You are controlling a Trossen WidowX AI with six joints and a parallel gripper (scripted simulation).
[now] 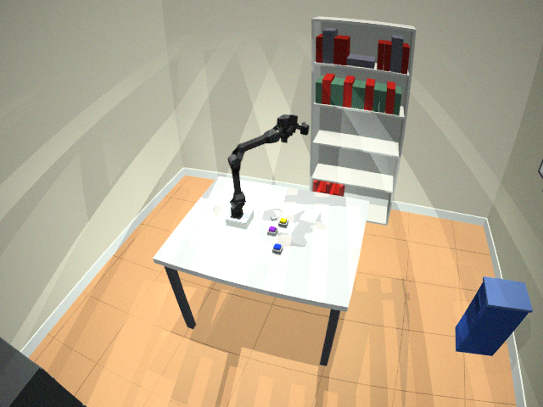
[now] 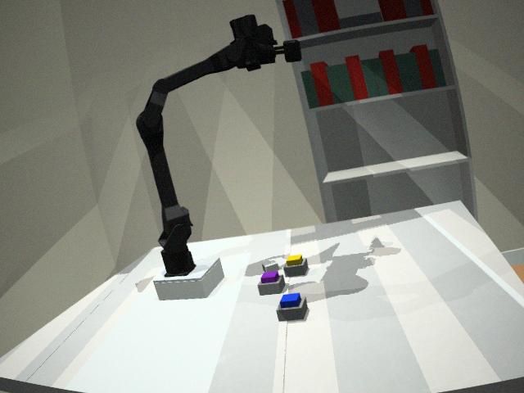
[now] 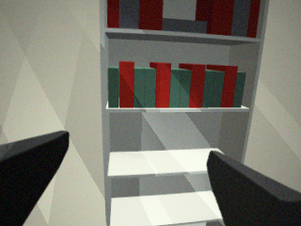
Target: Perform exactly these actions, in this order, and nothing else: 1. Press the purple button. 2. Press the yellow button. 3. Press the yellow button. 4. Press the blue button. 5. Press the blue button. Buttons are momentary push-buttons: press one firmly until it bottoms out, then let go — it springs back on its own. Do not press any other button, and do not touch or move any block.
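Now: gripper tip 510 mm above the purple button, 400 mm to the left of it and 50 mm past it. Round my gripper tip: yellow button: 510 mm below, 300 mm to the right, 10 mm behind; blue button: 530 mm to the right, 510 mm below, 30 mm ahead.
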